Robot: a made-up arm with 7 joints.
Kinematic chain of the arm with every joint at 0, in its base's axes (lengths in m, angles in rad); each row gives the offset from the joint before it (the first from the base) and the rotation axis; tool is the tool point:
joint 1: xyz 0 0.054 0 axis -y
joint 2: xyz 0 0.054 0 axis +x
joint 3: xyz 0 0 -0.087 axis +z
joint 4: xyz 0 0 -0.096 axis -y
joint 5: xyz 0 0 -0.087 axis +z
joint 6: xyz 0 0 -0.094 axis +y
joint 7: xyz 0 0 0 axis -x
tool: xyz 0 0 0
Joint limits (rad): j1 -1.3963..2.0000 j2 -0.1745..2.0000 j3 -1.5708..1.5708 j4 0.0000..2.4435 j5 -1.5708..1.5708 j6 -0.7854..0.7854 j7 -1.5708..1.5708
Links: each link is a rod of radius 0.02 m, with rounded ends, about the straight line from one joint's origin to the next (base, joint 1, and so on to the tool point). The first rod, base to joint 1, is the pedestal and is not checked.
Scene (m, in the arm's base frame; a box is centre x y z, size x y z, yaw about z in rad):
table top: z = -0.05
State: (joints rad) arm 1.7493 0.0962 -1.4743 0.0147 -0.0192 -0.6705 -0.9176
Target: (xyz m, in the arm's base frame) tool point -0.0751 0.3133 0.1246
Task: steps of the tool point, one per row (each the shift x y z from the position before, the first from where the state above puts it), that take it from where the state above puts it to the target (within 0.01 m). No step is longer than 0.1 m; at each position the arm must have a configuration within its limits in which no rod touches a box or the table.
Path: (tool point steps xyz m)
1: -0.0084 0.0114 0.0235
2: -0.0205 0.0189 0.0365
3: -0.0370 0.0290 0.0410
4: -0.0558 0.0368 0.0344
5: -0.0730 0.0381 0.0174
6: -0.0836 0.0305 -0.0068
7: -0.0832 0.0146 -0.0325
8: -0.0703 -0.0063 -0.0535

